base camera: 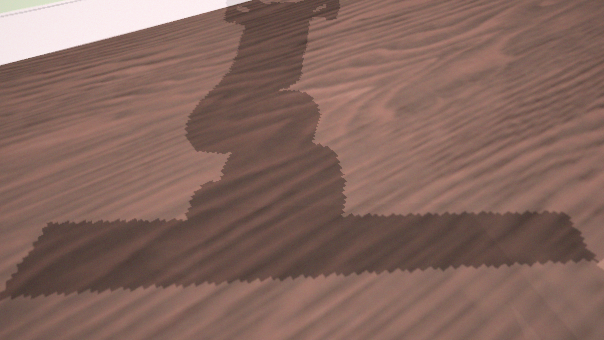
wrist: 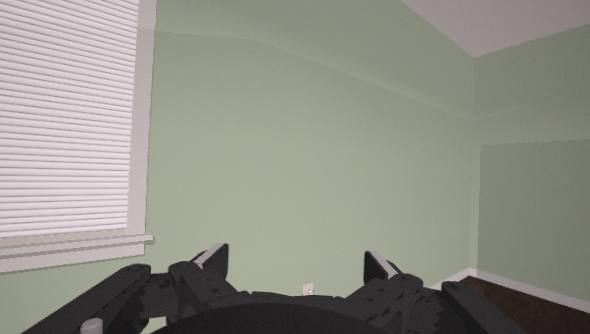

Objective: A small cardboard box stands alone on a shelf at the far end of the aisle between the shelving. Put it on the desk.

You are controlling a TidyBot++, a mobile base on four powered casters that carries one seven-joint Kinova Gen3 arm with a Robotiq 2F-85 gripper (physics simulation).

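Frame: origin at the arm's base, x ahead, y left, z up, level; metres.
Where they show: gripper, fingertip midpoint: (wrist: 295, 262).
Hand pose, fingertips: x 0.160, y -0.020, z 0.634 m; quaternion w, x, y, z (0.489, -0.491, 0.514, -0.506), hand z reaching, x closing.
Observation:
After its pixels a point has its place.
My gripper (wrist: 295, 262) @[z 0.633, x 0.160, y -0.020 m] is open and empty in the wrist view, its two fingers wide apart in front of a green wall. The small cardboard box, the shelving and the desk do not show in either view. In the base camera view the robot's shadow, with the arm's outline, lies on the wooden floor.
A green wall (wrist: 310, 150) @[z 0.806, x 1.358, y -0.110 m] stands ahead, with a blind-covered window (wrist: 65, 120) @[z 0.826, x 0.779, y 0.728 m] at the left and a wall outlet (wrist: 308, 289) @[z 0.029, x 1.364, y -0.128 m] low down. A room corner and dark floor (wrist: 520, 300) @[z -0.397, x 2.110, y -2.095 m] show at the right. A white baseboard (base camera: 75, 30) @[z -0.365, x 0.908, y 0.525 m] crosses the base camera view's upper left.

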